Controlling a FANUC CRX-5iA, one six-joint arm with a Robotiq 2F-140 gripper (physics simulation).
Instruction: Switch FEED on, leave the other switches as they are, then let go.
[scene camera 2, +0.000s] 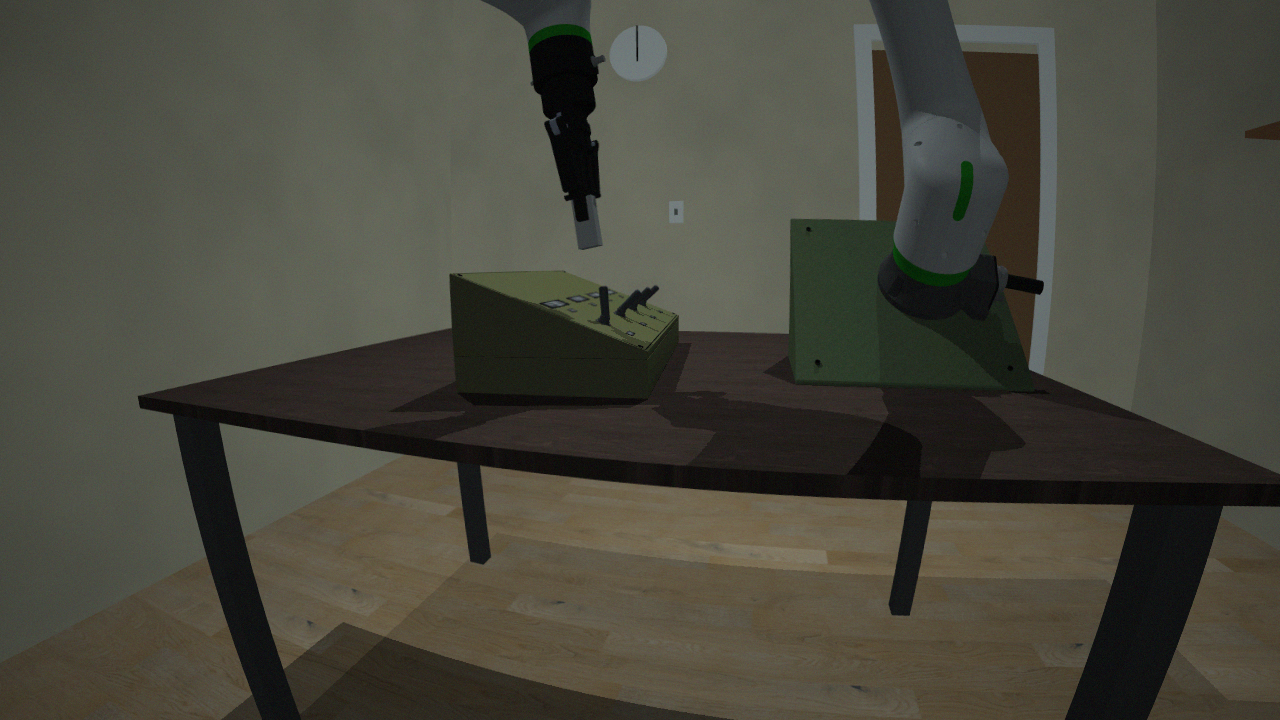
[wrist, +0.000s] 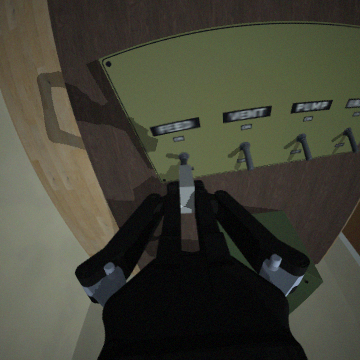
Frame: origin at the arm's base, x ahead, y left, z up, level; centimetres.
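Seen in the pictures: gripper, fingertip midpoint: (scene camera 2: 590, 247) (wrist: 184, 174); arm's base at its link origin: (scene camera 2: 922, 284).
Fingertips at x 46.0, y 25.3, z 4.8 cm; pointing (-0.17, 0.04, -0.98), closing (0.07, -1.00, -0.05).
Pixels of each thing's top centre, then the offset from my fingertips to it. "pt": a spot on its surface instead. Level surfaces: height alone.
- FEED switch lever at its top centre: (scene camera 2: 604, 286) (wrist: 182, 169) dx -2.1, dy +0.3, dz -5.3 cm
- VENT lever at its top centre: (scene camera 2: 629, 289) (wrist: 251, 162) dx -0.6, dy -11.7, dz -6.2 cm
- PUMP lever at its top centre: (scene camera 2: 640, 286) (wrist: 311, 152) dx +2.2, dy -23.3, dz -6.2 cm
- fourth lever at a spot on its surface: (wrist: 352, 140) pt dx +5.4, dy -34.6, dz -7.8 cm
- dark table at its surface level: dz -18.9 cm
The olive control box (scene camera 2: 546, 371) (wrist: 200, 65) stands on the table with its sloped panel facing up. The FEED switch lever (scene camera 2: 604, 305) (wrist: 184, 158) stands nearly upright, unlike the others, with its tip toward the ON mark in the wrist view. The VENT lever (wrist: 247, 156), PUMP lever (wrist: 305, 147) and a fourth lever (wrist: 352, 140), whose label is cut off, lean the other way, away from their ON marks. My gripper (scene camera 2: 588, 246) (wrist: 184, 174) is shut and empty. It hangs above the panel, apart from the FEED lever; its fingertips overlap the lever's lower part in the wrist view.
A green sloped box (scene camera 2: 836, 304) (wrist: 277, 225) stands on the dark table (scene camera 2: 358, 411) (wrist: 100, 175). A grey robot arm part (scene camera 2: 939, 197) with a dark joint hangs in front of that box. A wall and a door (scene camera 2: 1006, 179) are behind.
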